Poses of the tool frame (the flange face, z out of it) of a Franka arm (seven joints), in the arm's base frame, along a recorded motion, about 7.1 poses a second.
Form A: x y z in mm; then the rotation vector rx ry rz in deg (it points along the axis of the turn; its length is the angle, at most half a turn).
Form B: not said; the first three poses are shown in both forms.
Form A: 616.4 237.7 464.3 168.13 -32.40 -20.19
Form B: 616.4 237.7 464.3 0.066 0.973 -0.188 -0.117
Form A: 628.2 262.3 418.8 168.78 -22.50 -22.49
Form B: 628.2 262.3 418.8 0.072 0.980 -0.131 -0.131
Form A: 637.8 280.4 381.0 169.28 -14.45 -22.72
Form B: 637.8 280.4 381.0 0.075 0.985 -0.084 -0.132
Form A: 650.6 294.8 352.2 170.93 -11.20 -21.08
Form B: 650.6 294.8 352.2 0.065 0.988 -0.065 -0.122
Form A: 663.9 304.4 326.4 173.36 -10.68 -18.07
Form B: 663.9 304.4 326.4 0.047 0.992 -0.061 -0.103
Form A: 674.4 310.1 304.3 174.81 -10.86 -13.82
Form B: 674.4 310.1 304.3 0.038 0.994 -0.062 -0.079
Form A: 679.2 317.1 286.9 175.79 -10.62 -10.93
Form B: 679.2 317.1 286.9 0.031 0.996 -0.060 -0.062
